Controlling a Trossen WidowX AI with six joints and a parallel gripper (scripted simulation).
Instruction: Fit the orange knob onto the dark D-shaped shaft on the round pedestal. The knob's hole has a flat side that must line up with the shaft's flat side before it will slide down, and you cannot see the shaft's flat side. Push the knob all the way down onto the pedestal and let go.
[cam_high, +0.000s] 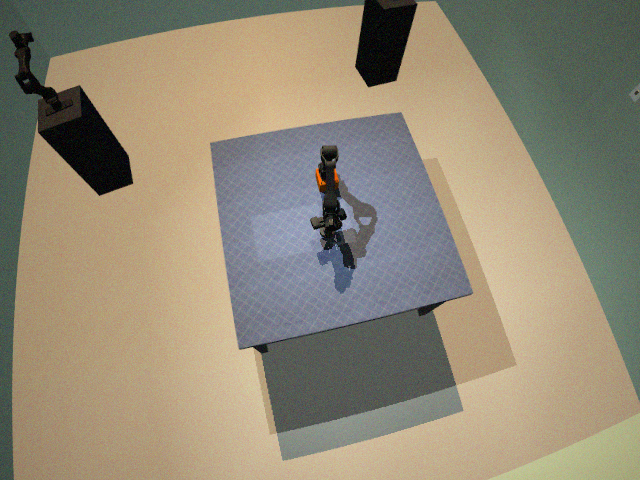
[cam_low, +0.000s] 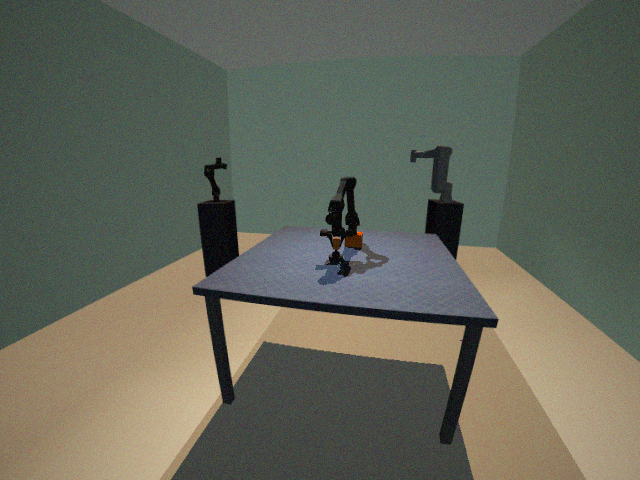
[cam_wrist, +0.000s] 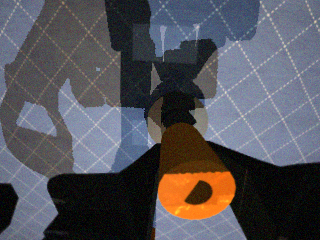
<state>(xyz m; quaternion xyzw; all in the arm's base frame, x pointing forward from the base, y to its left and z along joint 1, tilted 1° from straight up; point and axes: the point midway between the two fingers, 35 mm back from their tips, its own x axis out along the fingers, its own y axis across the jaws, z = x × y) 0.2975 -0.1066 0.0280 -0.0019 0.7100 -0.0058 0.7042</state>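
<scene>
My gripper tip is now 40 mm above the dark shaft. Round my gripper tip: orange knob 20 mm above.
</scene>
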